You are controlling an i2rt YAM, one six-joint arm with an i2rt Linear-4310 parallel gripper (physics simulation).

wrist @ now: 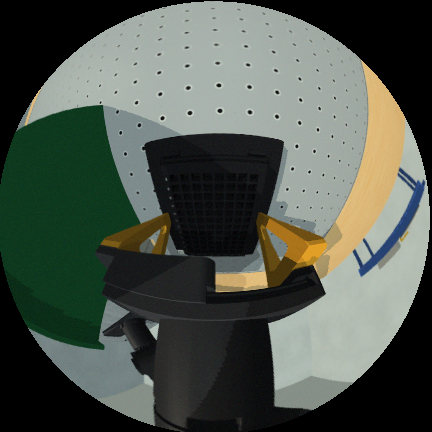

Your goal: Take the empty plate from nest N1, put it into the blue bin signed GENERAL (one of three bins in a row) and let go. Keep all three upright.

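Pixels of known places: gripper, fingertip midpoint: (pixel 213 217); arm's base at its link origin: (pixel 129 319).
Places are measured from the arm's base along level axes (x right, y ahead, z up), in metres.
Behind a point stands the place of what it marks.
Note:
My gripper (pixel 213 217) @(x 0.225, y 0.184, z -0.132 m) is open, with its two orange fingers wide apart and nothing held between them. Beyond the fingertips, in the middle of the wrist view, a black rectangular block (pixel 215 146) @(x 0.237, y 0.252, z -0.137 m) with a grid of small square openings sits upright on the perforated grey board. Its lower part shows in the gap between the fingers. I cannot tell whether this is the plate or a plate in its nest. No nest sign N1 is readable. The blue bin signed GENERAL does not show in a recognisable form.
A large dark green surface (pixel 55 210) stands close on the left and hides part of the grey perforated board (pixel 230 40). A light wooden edge (pixel 387 125) borders the board on the right. Beyond it is a blue rail-like frame (pixel 395 232).

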